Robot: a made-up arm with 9 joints. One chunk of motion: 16 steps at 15 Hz.
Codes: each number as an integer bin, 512 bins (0 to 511) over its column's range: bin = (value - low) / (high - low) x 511, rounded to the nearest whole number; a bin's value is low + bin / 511 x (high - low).
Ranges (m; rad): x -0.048..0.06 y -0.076..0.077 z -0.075..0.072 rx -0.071..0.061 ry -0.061..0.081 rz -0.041..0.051
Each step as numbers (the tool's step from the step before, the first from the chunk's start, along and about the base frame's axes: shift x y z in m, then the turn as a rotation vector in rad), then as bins.
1 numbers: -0.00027 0.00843 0.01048 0.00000 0.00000 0.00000
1 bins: 226 282 297 275 220 228
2 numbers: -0.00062 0.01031 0.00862 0.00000 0.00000 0.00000
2 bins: 224 288 291 275 220 228
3 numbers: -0.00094 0.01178 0.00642 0.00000 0.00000 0.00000
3 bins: 223 293 283 275 220 228
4 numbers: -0.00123 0.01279 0.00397 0.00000 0.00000 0.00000
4 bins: 221 297 275 275 220 228
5 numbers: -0.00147 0.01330 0.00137 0.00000 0.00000 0.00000
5 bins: 220 298 265 275 220 228
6 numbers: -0.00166 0.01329 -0.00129 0.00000 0.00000 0.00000
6 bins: 219 298 256 275 220 228
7 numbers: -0.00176 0.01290 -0.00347 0.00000 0.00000 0.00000
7 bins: 219 297 249 275 220 228
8 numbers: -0.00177 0.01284 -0.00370 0.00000 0.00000 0.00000
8 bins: 219 297 248 275 220 228
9 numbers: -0.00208 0.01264 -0.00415 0.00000 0.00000 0.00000
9 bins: 217 296 246 275 220 228
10 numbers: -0.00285 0.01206 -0.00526 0.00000 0.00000 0.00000
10 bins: 214 294 242 275 220 228
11 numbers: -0.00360 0.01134 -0.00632 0.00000 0.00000 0.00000
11 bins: 210 292 239 275 220 228
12 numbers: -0.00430 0.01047 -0.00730 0.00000 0.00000 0.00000
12 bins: 207 289 235 275 220 228
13 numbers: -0.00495 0.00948 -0.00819 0.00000 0.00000 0.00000
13 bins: 204 285 232 275 220 228
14 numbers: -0.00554 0.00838 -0.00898 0.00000 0.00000 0.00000
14 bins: 201 282 229 275 220 228
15 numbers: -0.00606 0.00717 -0.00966 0.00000 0.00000 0.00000
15 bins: 198 278 227 275 220 228
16 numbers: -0.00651 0.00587 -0.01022 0.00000 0.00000 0.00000
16 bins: 196 273 225 275 220 228
